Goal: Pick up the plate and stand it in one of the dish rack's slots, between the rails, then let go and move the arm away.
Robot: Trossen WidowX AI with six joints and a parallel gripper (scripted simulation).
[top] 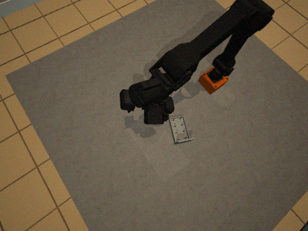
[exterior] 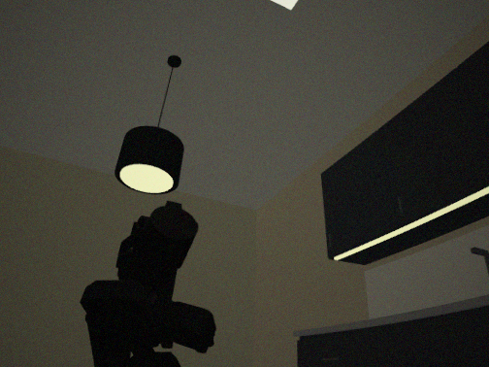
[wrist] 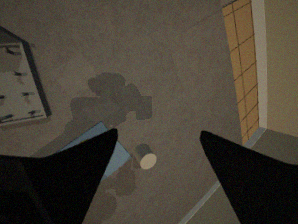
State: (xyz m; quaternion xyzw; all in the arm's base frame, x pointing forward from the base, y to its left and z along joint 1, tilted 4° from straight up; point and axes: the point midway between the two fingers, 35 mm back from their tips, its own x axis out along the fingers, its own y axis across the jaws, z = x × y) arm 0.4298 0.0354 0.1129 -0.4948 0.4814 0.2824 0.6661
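Right now my gripper tip is 110 mm past the yellow plate, 60 mm to the left of it and 160 mm above it. The rest, counted from my gripper tip: grey dish rack (150 mm behind, 110 mm to the left, 150 mm below); then blue mat (120 mm behind, 90 mm to the right, 170 mm below); then white cup (10 mm behind, 140 mm to the right, 150 mm below).
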